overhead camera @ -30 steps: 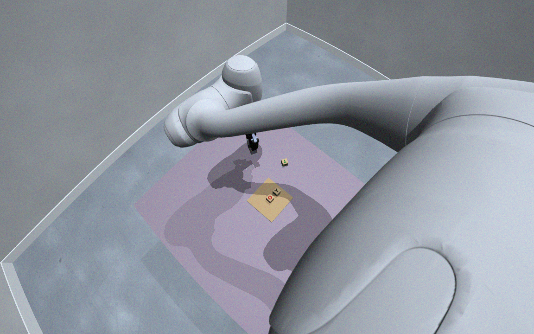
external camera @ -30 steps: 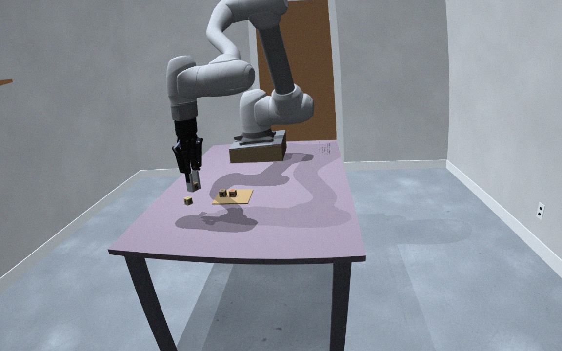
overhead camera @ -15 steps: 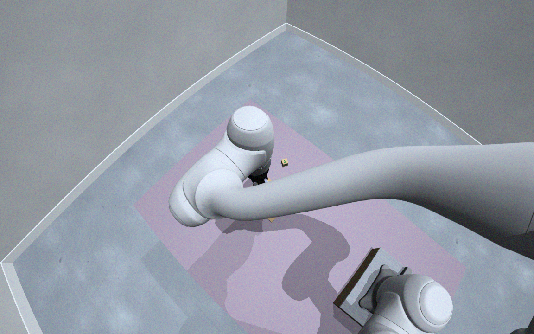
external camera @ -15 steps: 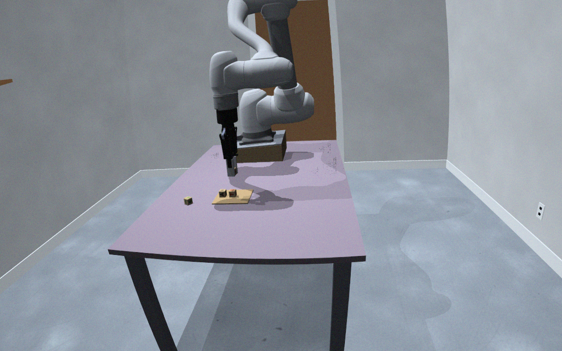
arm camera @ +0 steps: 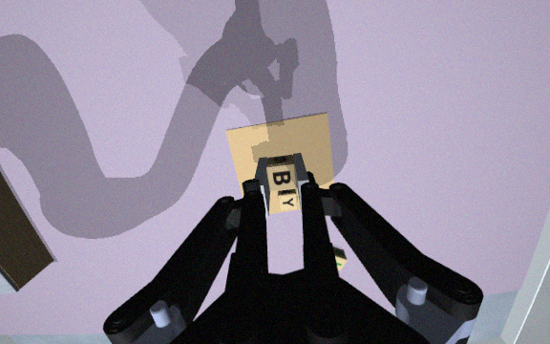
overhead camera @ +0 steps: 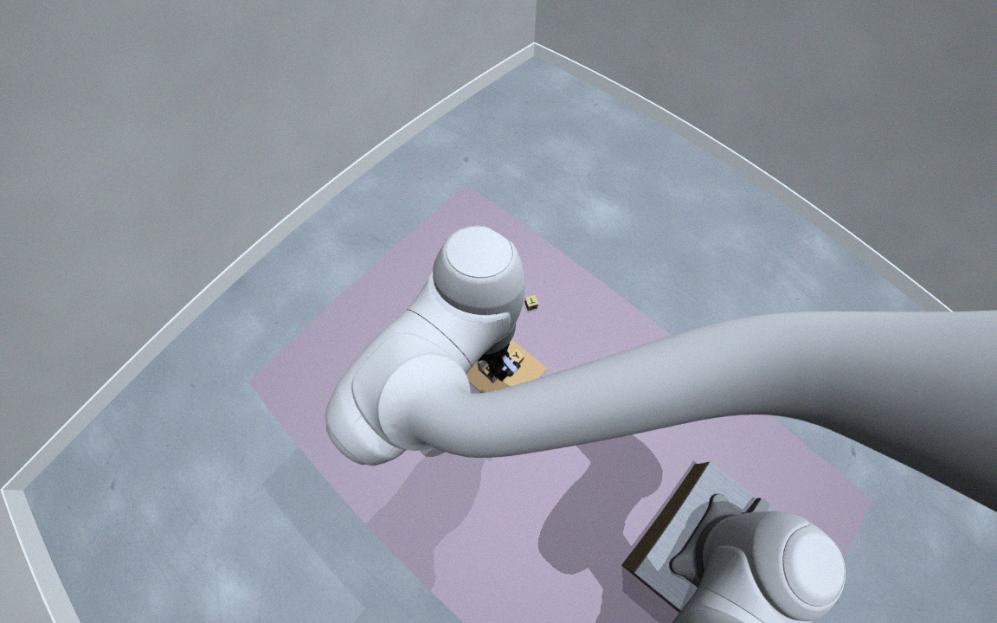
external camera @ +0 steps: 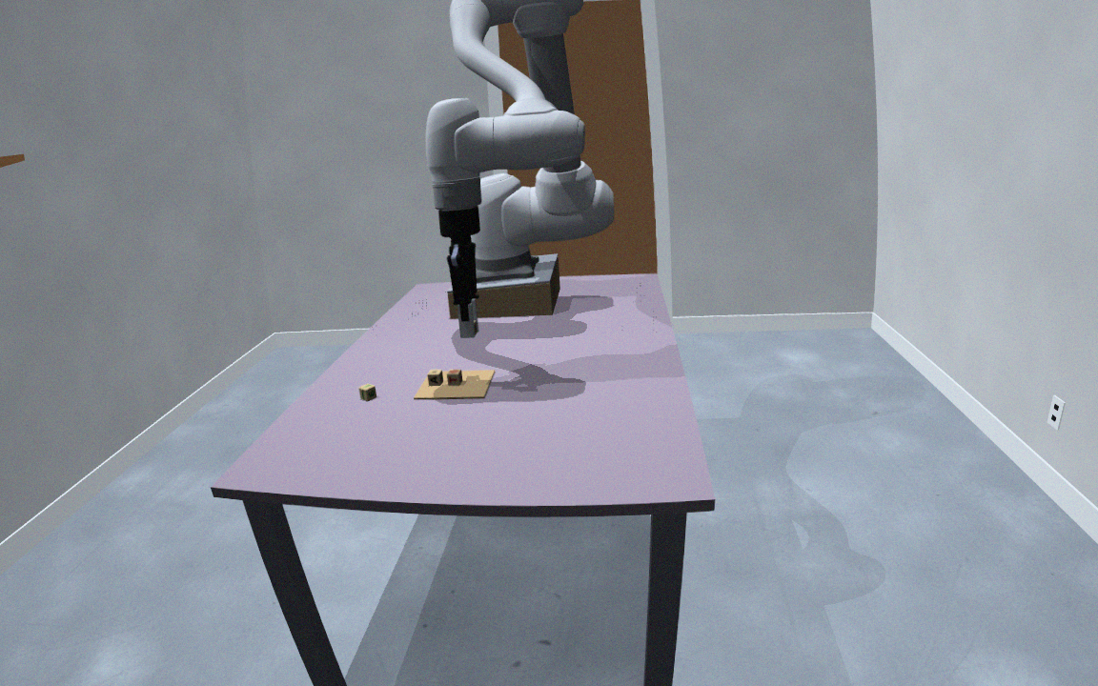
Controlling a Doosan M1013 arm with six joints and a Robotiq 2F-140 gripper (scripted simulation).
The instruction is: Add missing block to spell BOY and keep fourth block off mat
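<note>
Right now the mat is 14 cm below my hand and 4 cm to the right of it. The rest, counted from my hand: block 21 cm to the right, 13 cm below, 6 cm ahead.
</note>
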